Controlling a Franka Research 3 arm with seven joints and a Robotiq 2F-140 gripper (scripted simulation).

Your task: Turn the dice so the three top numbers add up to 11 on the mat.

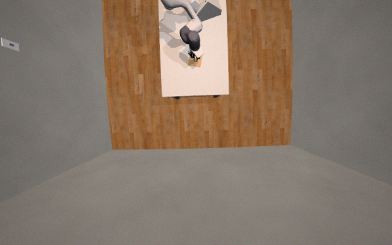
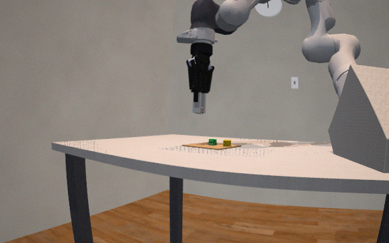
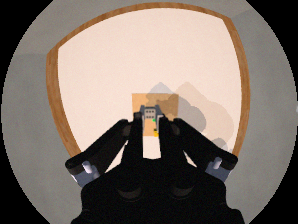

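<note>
Right now my hand is 50 mm past the green die, 10 mm to the left of it and 130 mm above it. Also, from my hand: yellow die: 100 mm behind, 130 mm below; then white die: 30 mm below; then tan mat: 50 mm behind, 10 mm to the right, 140 mm below.
</note>
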